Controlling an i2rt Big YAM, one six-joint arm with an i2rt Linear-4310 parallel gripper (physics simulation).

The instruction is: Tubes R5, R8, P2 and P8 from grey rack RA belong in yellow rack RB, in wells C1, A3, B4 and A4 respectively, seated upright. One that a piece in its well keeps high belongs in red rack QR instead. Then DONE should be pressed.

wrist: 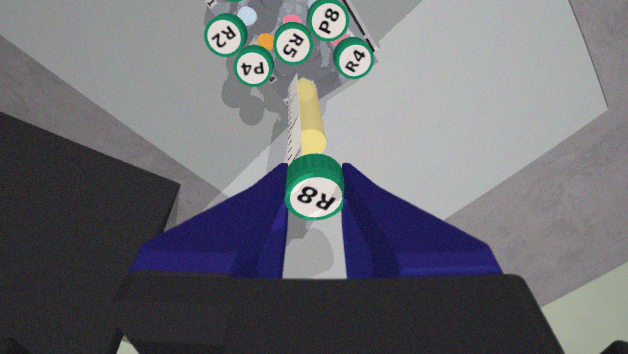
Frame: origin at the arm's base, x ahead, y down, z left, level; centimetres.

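Seen in the pictures: gripper, fingertip midpoint: (pixel 314 176).
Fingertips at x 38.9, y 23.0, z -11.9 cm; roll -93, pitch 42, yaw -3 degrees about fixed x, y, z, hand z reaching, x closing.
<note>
A point is followed by its place in that frame.
My gripper (pixel 314 176) {x 38.9, y 23.0, z -11.9 cm} is shut on tube R8 (pixel 314 197) {x 39.0, y 21.5, z -11.7 cm}, a green-capped tube with yellow contents and a scale strip. The cap is between the blue fingertips, and the tube's body reaches away from the camera, its lower end above the near edge of the grey rack (pixel 345 86) {x 39.1, y 44.4, z -17.8 cm}. Tube R5 (pixel 293 44) {x 40.4, y 31.6, z -9.0 cm} stands in that rack at the top of the view, with tube P8 (pixel 328 21) {x 42.7, y 31.6, z -9.4 cm} just right of it and farther up. Tube P2, yellow rack RB, red rack QR and the DONE button do not show.
Tubes R2 (pixel 225 35) {x 38.0, y 31.6, z -5.9 cm} and P4 (pixel 253 66) {x 37.8, y 31.6, z -8.3 cm} stand left of R5 in the grey rack, and tube R4 (pixel 353 58) {x 42.4, y 31.6, z -11.9 cm} stands at its right edge. Part of another green cap (pixel 233 0) {x 39.7, y 31.7, z -5.0 cm} shows at the top edge. A large dark block (pixel 70 215) {x 13.4, y 34.5, z -5.5 cm} is at the left.
</note>
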